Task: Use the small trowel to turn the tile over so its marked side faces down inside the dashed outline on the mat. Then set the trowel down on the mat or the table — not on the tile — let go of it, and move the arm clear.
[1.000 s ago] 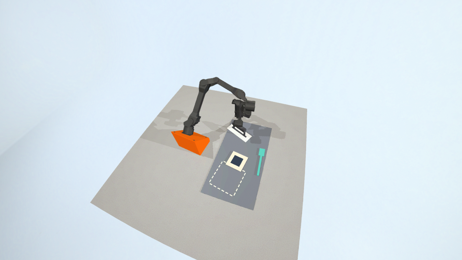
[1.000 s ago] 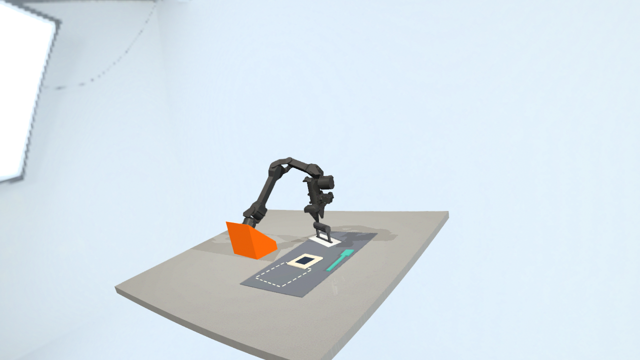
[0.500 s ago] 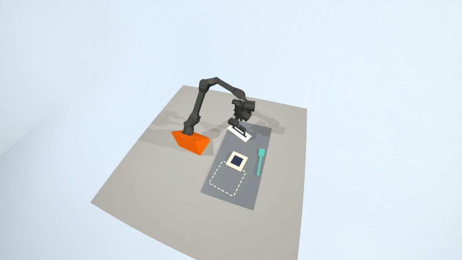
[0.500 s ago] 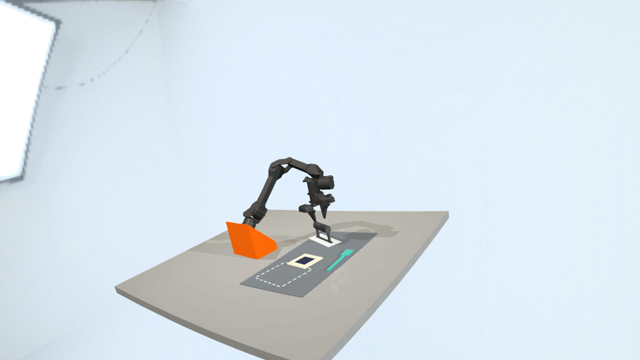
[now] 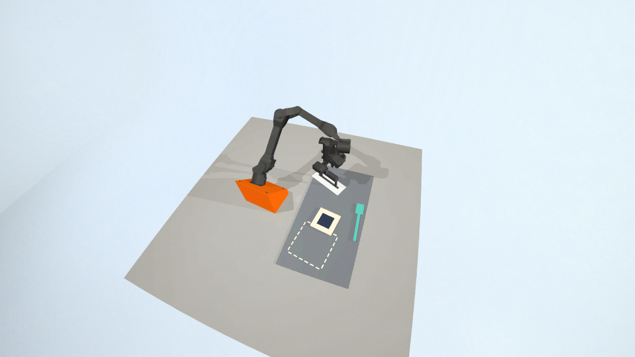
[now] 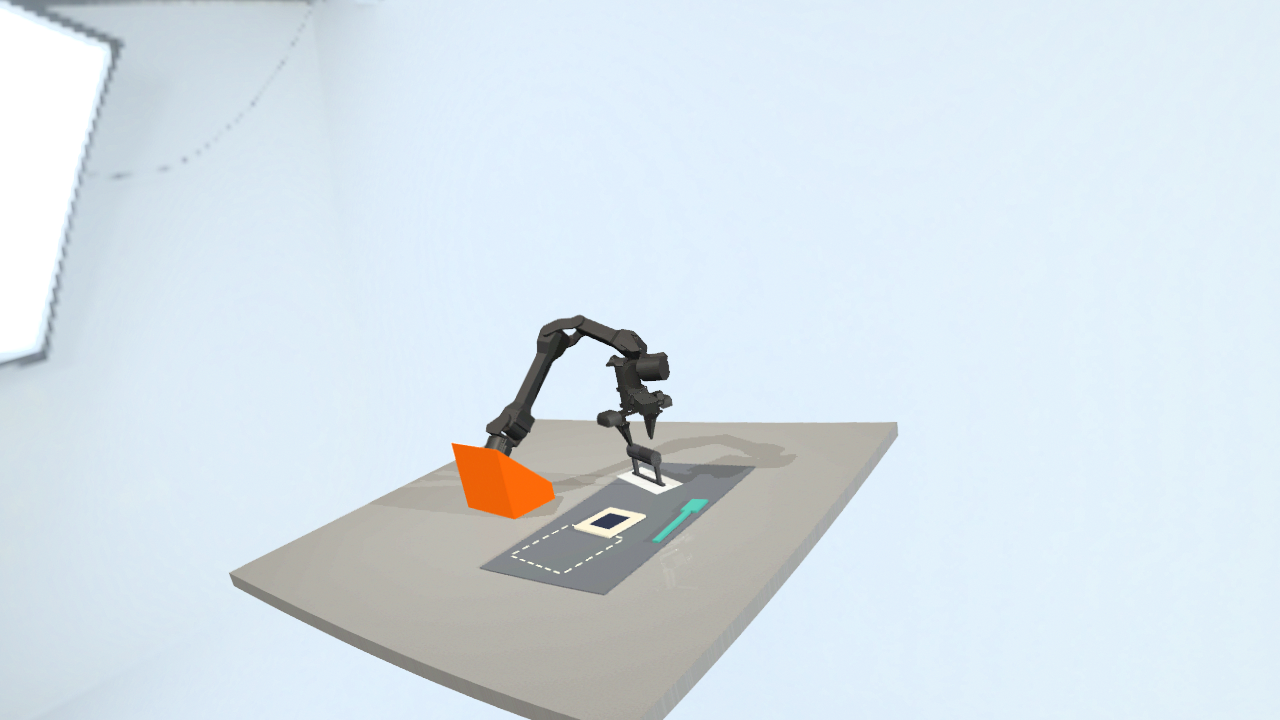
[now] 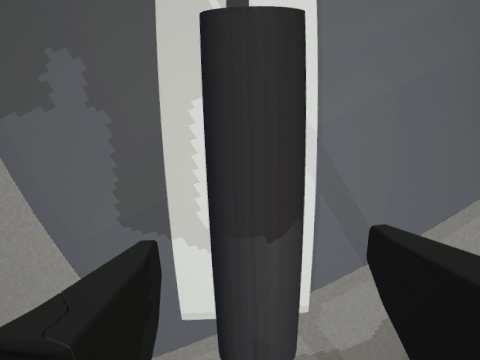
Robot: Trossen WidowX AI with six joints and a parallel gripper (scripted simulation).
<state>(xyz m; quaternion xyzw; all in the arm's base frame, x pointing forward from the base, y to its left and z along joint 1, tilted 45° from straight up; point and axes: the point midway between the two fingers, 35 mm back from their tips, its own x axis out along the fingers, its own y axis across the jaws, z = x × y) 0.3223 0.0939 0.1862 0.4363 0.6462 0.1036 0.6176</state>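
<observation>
Now: the white-bladed tool 6 cm below my gripper tip, 2 cm behind it and 1 cm to the left of it. Round my gripper tip: tile: 25 cm to the right, 10 cm below, 5 cm ahead; grey mat: 20 cm to the right, 12 cm below, 7 cm ahead; teal trowel: 21 cm ahead, 19 cm to the right, 10 cm below.
</observation>
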